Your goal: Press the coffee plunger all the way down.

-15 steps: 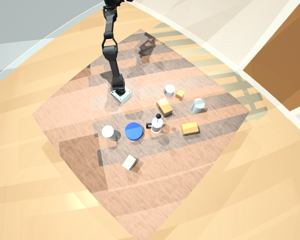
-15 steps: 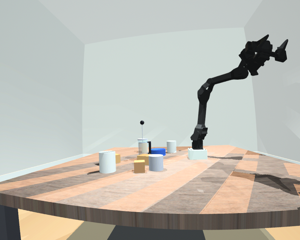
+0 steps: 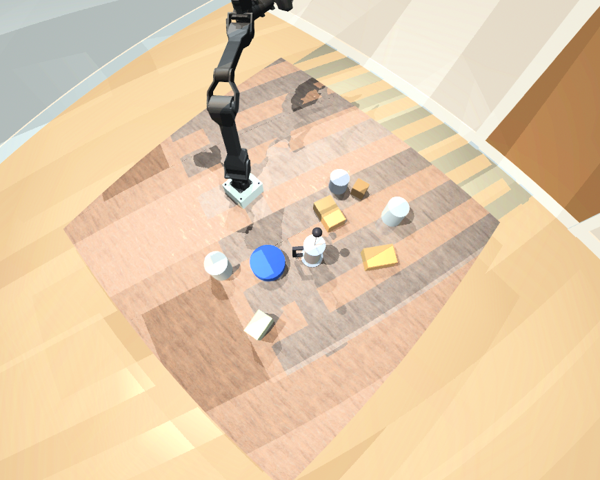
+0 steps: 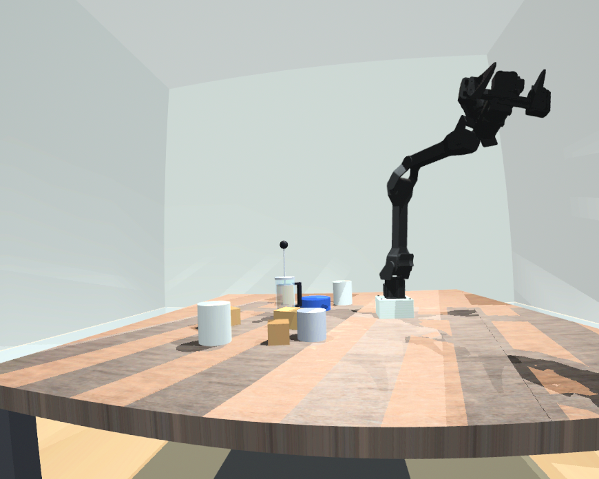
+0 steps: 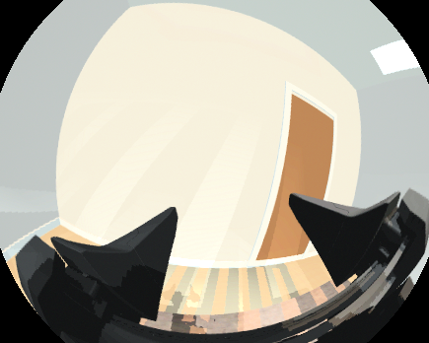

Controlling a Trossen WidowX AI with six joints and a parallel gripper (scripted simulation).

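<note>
The coffee press lies 56 cm ahead of my gripper tip, 47 cm to the right of it and 43 cm below it. From my gripper tip the other things lie so: small orange cube: 52 cm below, 52 cm ahead, 15 cm to the right.
</note>
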